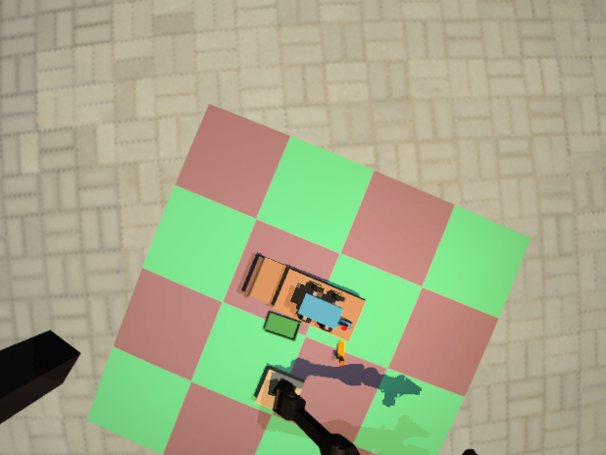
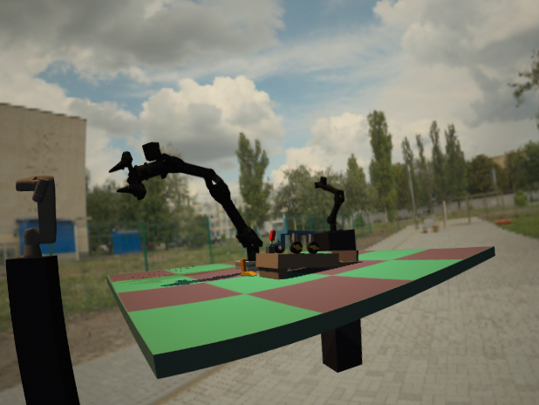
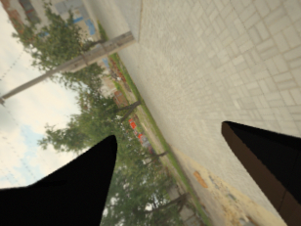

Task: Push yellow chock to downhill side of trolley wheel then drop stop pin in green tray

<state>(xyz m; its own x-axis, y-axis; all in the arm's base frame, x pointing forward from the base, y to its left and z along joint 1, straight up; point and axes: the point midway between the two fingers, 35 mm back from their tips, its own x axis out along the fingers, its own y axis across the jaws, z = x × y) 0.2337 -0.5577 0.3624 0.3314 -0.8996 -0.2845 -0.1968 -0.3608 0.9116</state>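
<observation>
Right now my gripper tip is 20 mm past the yellow chock, 490 mm to the right of it and 370 mm above it. Also, from my gripper tip: red-headed stop pin 80 mm ahead, 560 mm to the left, 260 mm below; then green tray 60 mm behind, 720 mm to the left, 400 mm below; then blue trolley 80 mm ahead, 660 mm to the left, 280 mm below.
</observation>
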